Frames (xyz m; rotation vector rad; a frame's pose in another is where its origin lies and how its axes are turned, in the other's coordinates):
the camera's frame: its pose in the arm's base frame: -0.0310 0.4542 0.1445 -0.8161 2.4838 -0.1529
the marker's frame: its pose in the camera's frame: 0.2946 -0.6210 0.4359 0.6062 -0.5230 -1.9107
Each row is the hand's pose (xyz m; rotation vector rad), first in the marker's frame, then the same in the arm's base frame.
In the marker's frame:
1: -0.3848 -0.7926 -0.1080 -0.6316 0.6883 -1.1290
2: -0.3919 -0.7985 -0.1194 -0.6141 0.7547 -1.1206
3: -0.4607 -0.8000 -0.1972 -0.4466 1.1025 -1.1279
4: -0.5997 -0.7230 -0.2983 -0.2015 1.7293 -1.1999
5: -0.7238 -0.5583 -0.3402 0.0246 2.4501 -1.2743
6: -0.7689 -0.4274 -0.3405 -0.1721 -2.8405 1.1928
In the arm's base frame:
1: -0.0356 0.5076 0.2105 1.8635 0.2219 1.9242
2: -0.0491 0.5102 0.2157 1.8080 0.1934 1.9857
3: -0.1528 0.5123 0.2119 1.4570 0.1433 2.3239
4: -0.3169 0.4880 0.1226 0.6440 0.1137 2.6582
5: -0.4232 0.4230 -0.0470 -0.3361 0.0917 2.6280
6: -0.4484 0.3576 -0.1664 -0.9450 0.0368 2.4308

